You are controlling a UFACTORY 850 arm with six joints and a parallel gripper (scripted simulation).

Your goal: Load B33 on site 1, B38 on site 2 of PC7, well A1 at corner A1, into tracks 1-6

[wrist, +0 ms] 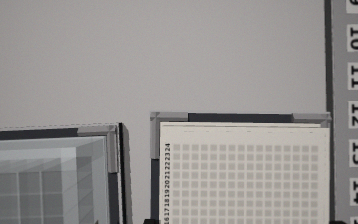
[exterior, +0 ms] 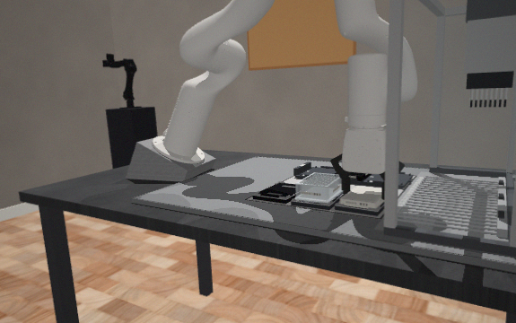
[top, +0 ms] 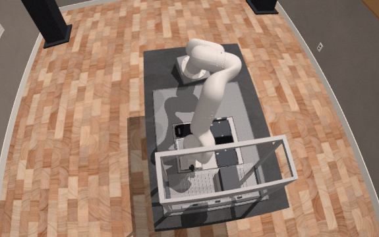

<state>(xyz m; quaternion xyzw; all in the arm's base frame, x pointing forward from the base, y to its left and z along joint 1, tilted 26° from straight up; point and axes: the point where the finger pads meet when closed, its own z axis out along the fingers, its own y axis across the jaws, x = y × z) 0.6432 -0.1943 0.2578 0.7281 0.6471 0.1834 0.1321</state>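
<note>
Right now my hand is 2 cm above the nest S3. Round my hand: nest S1: 22 cm behind, 1 cm to the left, 2 cm below; black 96-well plate B38: 8 cm behind, 24 cm to the left, 1 cm below; dark carrier PC7: 9 cm behind, 24 cm to the left, 1 cm below.
</note>
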